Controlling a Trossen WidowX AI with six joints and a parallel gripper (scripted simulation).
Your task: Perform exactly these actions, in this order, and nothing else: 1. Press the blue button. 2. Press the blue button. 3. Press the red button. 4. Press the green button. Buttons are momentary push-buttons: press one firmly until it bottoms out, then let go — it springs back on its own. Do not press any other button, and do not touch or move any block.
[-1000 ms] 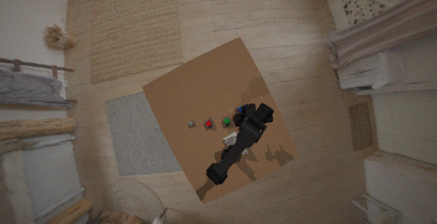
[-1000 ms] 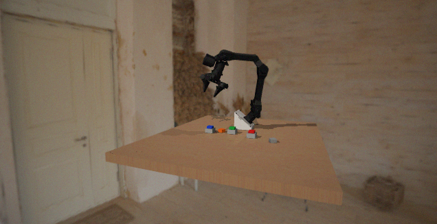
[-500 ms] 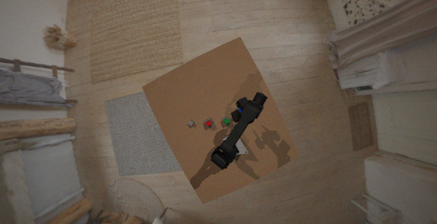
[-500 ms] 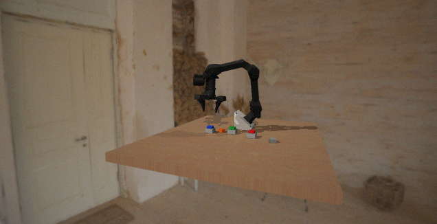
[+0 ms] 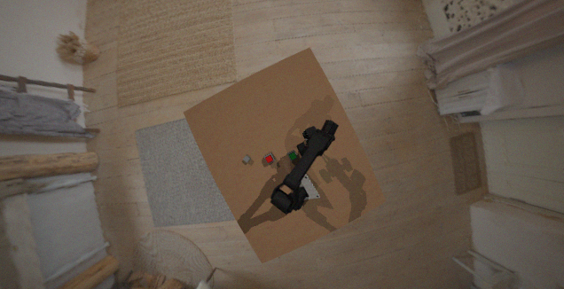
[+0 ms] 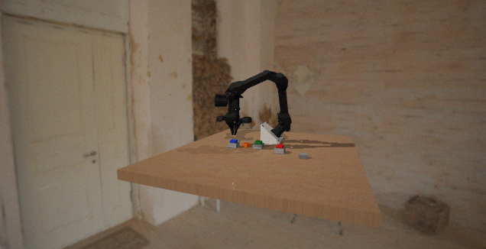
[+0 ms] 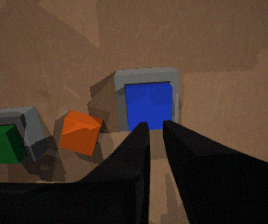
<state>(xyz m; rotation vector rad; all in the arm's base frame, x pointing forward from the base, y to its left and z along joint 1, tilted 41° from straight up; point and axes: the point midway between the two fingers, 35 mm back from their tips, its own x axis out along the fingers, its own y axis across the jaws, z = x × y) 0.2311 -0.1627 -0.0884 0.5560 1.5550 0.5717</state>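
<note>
My gripper tip is 3 cm above the blue button. Also, from my gripper tip: green button (2 cm behind, 13 cm to the left, 3 cm below); red button (2 cm ahead, 26 cm to the left, 3 cm below); orange block (3 cm behind, 6 cm to the left, 6 cm below).
</note>
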